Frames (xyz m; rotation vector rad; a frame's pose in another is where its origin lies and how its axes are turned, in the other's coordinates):
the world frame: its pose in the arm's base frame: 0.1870 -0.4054 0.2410 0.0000 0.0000 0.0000
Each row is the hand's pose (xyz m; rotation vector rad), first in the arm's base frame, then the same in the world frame.
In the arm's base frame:
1: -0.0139 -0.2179 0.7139 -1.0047 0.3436 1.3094
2: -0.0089 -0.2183 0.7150 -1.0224 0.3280 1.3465
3: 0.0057 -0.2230 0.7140 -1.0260 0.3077 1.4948
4: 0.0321 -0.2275 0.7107 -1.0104 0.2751 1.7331
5: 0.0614 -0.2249 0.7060 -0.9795 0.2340 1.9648
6: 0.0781 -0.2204 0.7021 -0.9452 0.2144 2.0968
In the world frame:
1: -0.2009 0.1875 0.4729 -1.0047 0.3436 1.3094
2: -0.1959 0.1871 0.4740 -1.0224 0.3280 1.3465
3: -0.1813 0.1824 0.4730 -1.0260 0.3077 1.4948
4: -0.1549 0.1779 0.4697 -1.0104 0.2751 1.7331
5: -0.1256 0.1805 0.4650 -0.9795 0.2340 1.9648
6: -0.1089 0.1850 0.4611 -0.9452 0.2144 2.0968

